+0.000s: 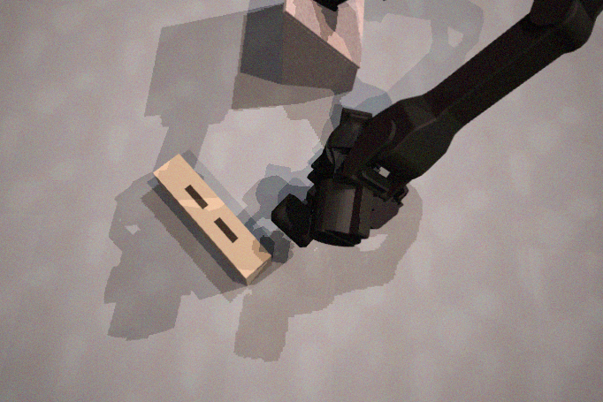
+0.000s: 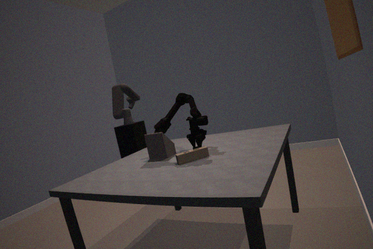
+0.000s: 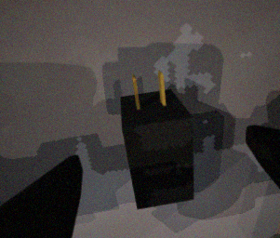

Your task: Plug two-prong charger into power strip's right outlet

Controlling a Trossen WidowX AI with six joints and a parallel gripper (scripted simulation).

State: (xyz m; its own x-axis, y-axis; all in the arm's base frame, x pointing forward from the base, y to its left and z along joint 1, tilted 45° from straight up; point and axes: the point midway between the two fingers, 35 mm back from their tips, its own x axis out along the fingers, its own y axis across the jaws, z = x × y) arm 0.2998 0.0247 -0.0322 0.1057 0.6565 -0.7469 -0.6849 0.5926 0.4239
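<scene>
The dark two-prong charger is 10 mm ahead of my gripper tip, 10 mm to the left of it and 10 mm below it.
</scene>
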